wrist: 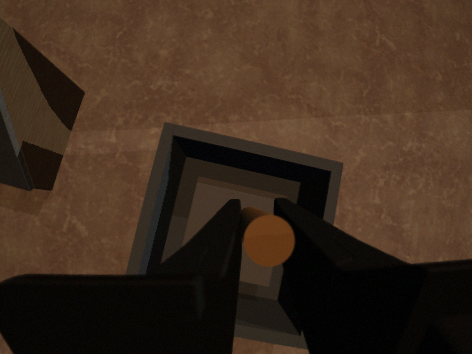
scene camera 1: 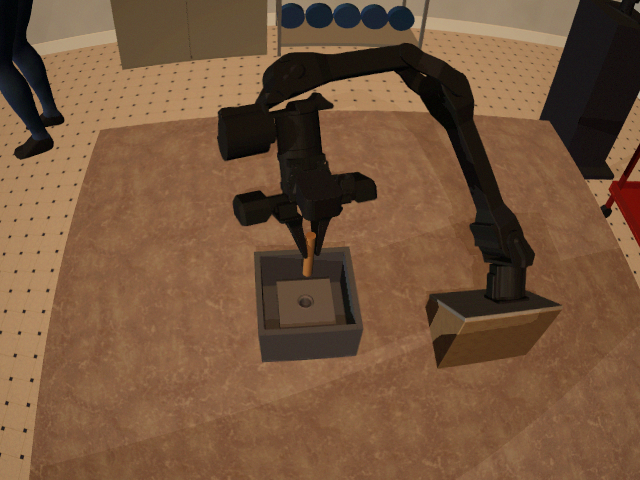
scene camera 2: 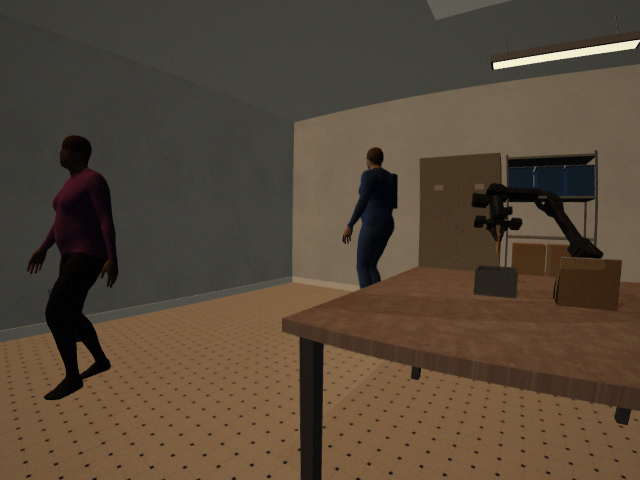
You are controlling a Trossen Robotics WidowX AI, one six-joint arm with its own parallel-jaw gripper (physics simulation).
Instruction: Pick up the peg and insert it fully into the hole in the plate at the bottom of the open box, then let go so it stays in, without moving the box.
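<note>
The orange peg is held nearly upright, its lower end free. My gripper is shut on the peg and stands above the box, as scene camera 2 shows a gap between the peg's lower end and the box rim. The open grey box stands upright on the table. The plate lies at its bottom. The round hole is near the plate's middle in scene camera 1; in the wrist view the hole is hidden behind the peg and fingers.
The arm's wooden base block stands to the right of the box in the scene views. The box walls rise around the plate. The table bears both. A person in blue stands behind the table.
</note>
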